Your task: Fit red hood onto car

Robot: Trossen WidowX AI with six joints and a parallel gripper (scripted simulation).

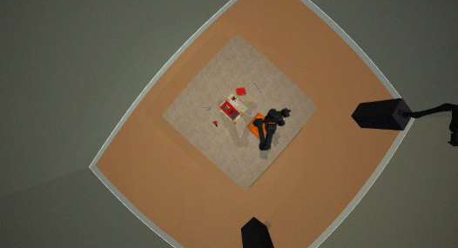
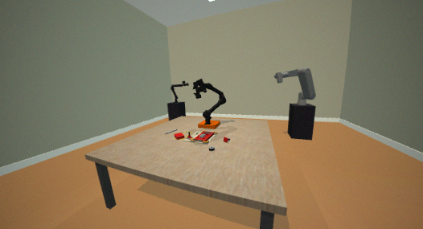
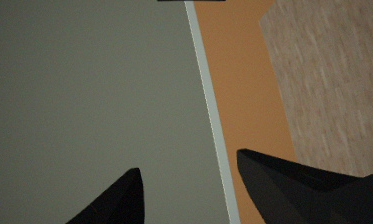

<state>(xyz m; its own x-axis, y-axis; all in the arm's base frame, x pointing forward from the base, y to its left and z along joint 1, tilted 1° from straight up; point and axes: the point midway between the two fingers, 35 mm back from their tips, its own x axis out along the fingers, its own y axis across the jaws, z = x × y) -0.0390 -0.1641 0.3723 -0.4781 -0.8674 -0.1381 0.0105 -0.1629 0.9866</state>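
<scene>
My gripper tip is 410 mm short of the red hood, 40 mm to the right of it and 390 mm above it. Also, from my gripper tip: dark wheel 560 mm ahead, 420 mm to the left, 400 mm below; then thin grey tool 310 mm ahead, 130 mm to the right, 400 mm below.
</scene>
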